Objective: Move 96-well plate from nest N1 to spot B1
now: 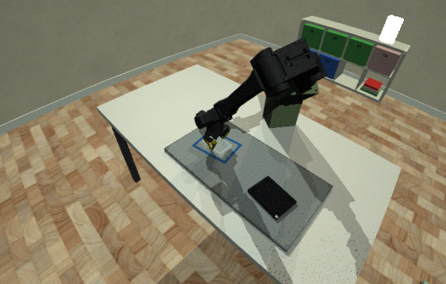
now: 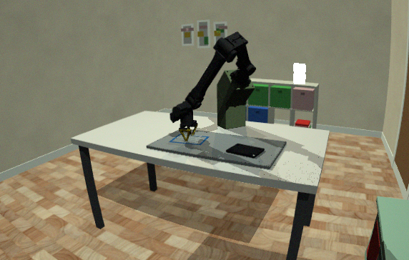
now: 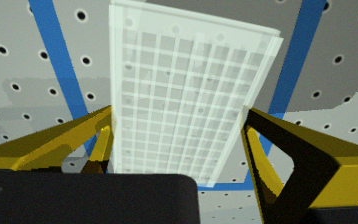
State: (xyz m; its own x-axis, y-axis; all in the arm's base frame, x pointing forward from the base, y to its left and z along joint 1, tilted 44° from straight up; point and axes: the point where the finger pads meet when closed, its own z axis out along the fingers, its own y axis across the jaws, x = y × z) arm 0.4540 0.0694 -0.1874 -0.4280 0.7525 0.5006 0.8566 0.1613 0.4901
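The 96-well plate lies 1 cm below my hand. Also, from my hand: black plate nest: 6 cm behind, 36 cm to the left, 1 cm below.
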